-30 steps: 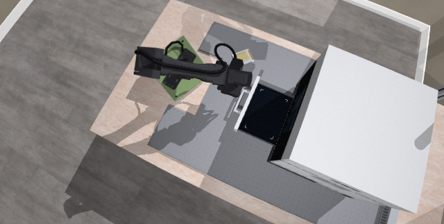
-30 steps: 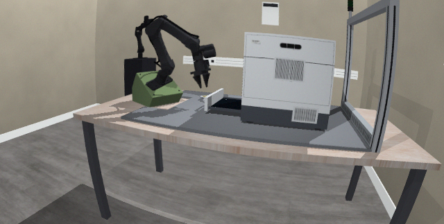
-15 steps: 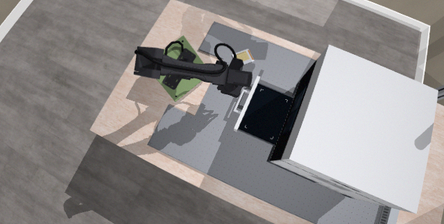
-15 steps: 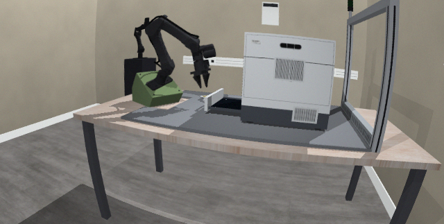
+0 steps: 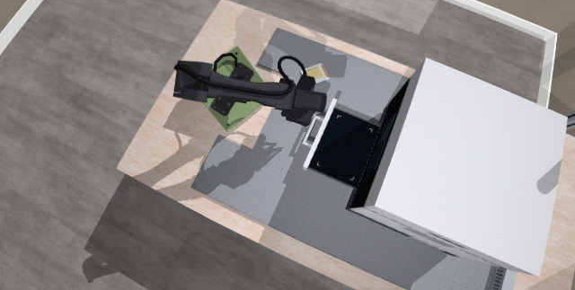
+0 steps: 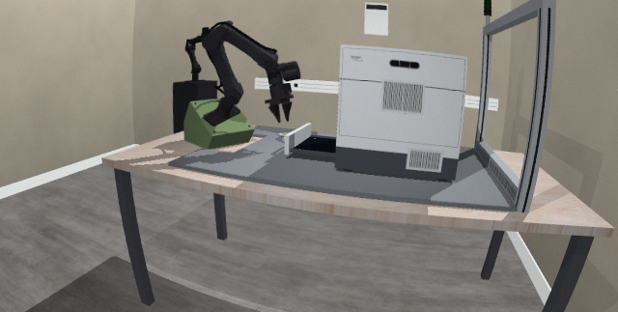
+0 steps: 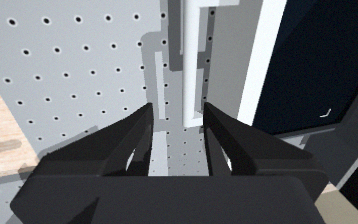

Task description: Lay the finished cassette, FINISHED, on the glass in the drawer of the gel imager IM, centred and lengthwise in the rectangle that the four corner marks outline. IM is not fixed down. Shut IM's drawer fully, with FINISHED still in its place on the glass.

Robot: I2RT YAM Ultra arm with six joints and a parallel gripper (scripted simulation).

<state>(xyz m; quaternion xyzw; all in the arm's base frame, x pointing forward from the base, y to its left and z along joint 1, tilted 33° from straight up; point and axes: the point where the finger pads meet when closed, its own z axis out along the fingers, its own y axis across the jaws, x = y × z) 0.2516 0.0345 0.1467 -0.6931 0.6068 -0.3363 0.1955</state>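
My hand is 24 cm to the right of the cassette FINISHED, 11 cm above it and 6 cm past it. From my hand the other things lie so: drawer 18 cm ahead, 8 cm below, 1 cm to the left.
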